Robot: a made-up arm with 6 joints.
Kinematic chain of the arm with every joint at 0, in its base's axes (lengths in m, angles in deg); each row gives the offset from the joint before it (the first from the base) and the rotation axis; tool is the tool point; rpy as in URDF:
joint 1: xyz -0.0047 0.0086 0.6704 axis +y
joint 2: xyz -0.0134 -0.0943 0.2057 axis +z
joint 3: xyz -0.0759 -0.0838 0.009 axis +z
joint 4: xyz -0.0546 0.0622 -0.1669 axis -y
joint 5: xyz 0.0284 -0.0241 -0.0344 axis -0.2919 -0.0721 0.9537
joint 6: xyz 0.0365 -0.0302 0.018 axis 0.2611 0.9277 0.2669
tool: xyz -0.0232 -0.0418 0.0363 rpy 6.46 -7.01 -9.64
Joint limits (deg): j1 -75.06..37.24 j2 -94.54..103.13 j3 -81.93..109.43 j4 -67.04..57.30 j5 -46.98..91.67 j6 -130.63..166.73
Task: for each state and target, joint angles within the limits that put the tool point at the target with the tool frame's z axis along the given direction. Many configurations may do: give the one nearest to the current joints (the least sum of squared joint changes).
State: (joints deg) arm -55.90 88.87 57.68 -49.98 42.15 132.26
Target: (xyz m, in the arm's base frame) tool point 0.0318 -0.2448 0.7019 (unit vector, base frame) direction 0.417 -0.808 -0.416
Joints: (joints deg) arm -53.04 99.71 87.67 -15.64 79.98 123.13
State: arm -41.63 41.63 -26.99 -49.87 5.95 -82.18
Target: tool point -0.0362 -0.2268 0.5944 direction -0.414 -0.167 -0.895
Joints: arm -62.62 27.15 2.07 -22.67 9.52 -109.27
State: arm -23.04 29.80 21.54 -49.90 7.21 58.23
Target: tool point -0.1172 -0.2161 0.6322 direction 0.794 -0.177 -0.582
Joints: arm -3.47 -7.36 20.91 -67.04 -8.18 73.03
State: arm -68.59 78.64 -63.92 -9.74 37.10 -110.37
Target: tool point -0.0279 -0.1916 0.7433 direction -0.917 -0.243 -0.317
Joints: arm -49.83 75.97 -71.80 8.20 36.90 -43.96
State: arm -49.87 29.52 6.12 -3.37 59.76 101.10
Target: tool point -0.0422 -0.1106 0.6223 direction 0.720 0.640 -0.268
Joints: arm -23.10 -11.34 15.21 -28.86 46.28 108.48
